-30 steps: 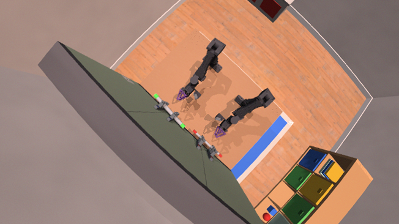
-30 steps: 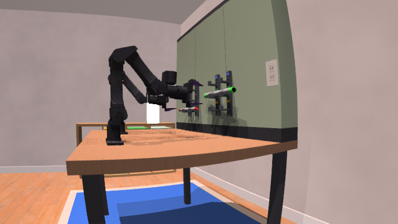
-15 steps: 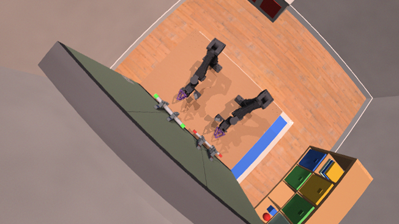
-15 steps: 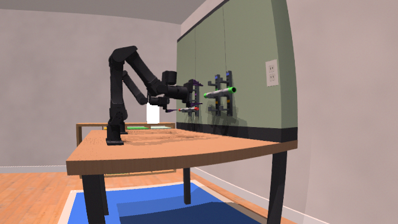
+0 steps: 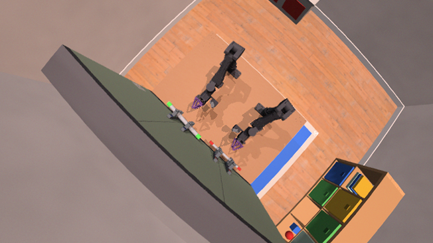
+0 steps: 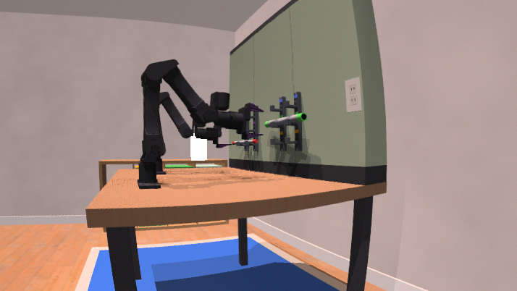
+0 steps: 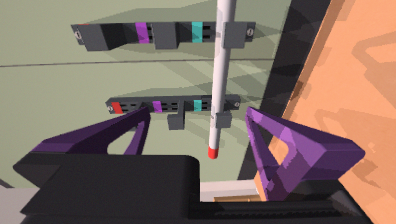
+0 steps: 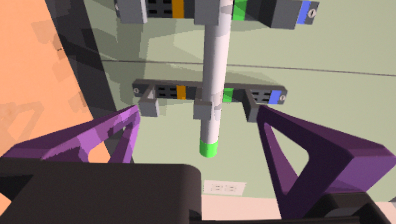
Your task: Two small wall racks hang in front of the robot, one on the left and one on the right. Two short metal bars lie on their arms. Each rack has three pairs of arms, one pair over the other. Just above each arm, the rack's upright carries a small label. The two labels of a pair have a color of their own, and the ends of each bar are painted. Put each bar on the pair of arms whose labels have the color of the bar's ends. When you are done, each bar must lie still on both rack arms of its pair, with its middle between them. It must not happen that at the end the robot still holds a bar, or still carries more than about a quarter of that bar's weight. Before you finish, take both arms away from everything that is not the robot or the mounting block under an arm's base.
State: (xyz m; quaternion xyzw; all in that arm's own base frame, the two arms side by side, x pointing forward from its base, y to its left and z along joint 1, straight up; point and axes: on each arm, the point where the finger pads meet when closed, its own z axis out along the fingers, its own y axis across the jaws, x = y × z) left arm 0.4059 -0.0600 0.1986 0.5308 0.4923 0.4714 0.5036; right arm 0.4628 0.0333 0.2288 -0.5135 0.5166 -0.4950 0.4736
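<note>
Now: left hand 80 mm short of the red-ended bar, 40 mm above it and 20 mm to the right of it. The rest, counted from my left hand: black strip: 190 mm to the right, 170 mm below, 170 mm ahead; green wall panel: 230 mm ahead, 230 mm above, 190 mm to the right; green-ended bar: 370 mm to the right, 150 mm ahead, 40 mm above.
</note>
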